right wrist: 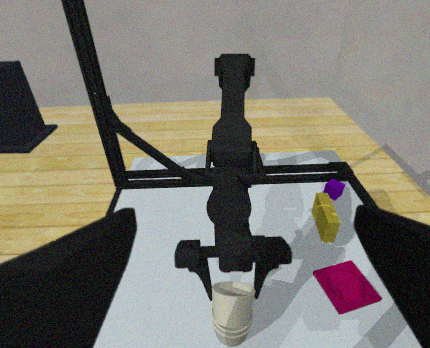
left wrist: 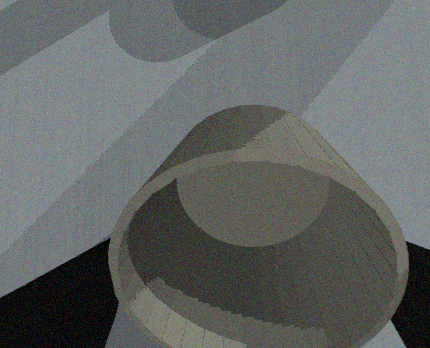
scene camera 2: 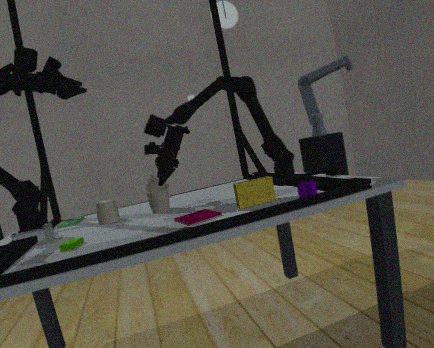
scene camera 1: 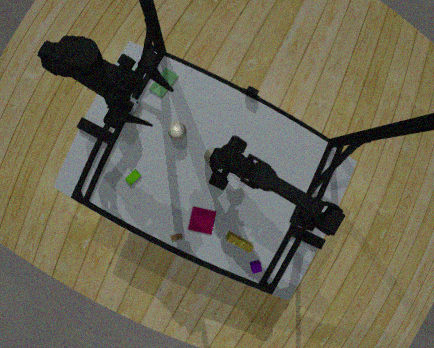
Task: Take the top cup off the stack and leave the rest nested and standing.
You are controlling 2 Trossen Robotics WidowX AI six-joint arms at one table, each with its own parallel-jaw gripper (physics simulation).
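Places are measured from the left arm's base along level axes (x back, y left, z down), in centimetres.
Pixels of known places: left gripper, between the fingertips: [right wrist: 233, 298] [left wrist: 245, 249] [scene camera 2: 158, 185]; right gripper, between the fingertips: [right wrist: 245, 217] [scene camera 2: 84, 87] [scene camera 1: 163, 108]; left arm's base, origin of its link: [scene camera 2: 285, 176] [scene camera 1: 304, 216]; right arm's base, origin of its link: [scene camera 2: 31, 228].
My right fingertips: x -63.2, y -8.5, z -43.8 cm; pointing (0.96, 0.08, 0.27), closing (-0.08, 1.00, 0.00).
Ahead of a thing's pixels: the offset from my right fingertips to its top centre.
A stack of nested beige cups [scene camera 2: 160, 201] [right wrist: 231, 332] stands upright near the table's middle, mostly hidden under the left arm in scene camera 1. The top cup @(dx +16.6, dy +2.2, dz +32.9 cm) [left wrist: 255, 210] [right wrist: 232, 300] has its open mouth up and leans slightly in scene camera 2. My left gripper [scene camera 2: 161, 183] [right wrist: 233, 298] is shut on the top cup, with one finger against each side near the rim. The lower cups are hidden behind the top one in the left wrist view. My right gripper [scene camera 1: 162, 107] [scene camera 2: 86, 90] is open and empty, high above the table's left end.
A separate beige cup @(dx -1.4, dy -1.8, dz +38.7 cm) [scene camera 1: 177, 130] [scene camera 2: 107, 212] stands left of the stack. A magenta tile @(dx +22.8, dy +27.4, dz +45.1 cm) [scene camera 1: 202, 220] [scene camera 2: 198, 217] [right wrist: 350, 287], yellow block @(dx +40.2, dy +29.1, dz +38.9 cm) [scene camera 1: 239, 241] [scene camera 2: 255, 192] [right wrist: 326, 218], purple cube @(dx +52.4, dy +37.2, dz +41.9 cm) [scene camera 1: 256, 266] [scene camera 2: 307, 188] [right wrist: 334, 189] and bright green block @(dx -10.8, dy +22.8, dz +44.4 cm) [scene camera 1: 133, 177] [scene camera 2: 71, 244] lie nearer the front edge.
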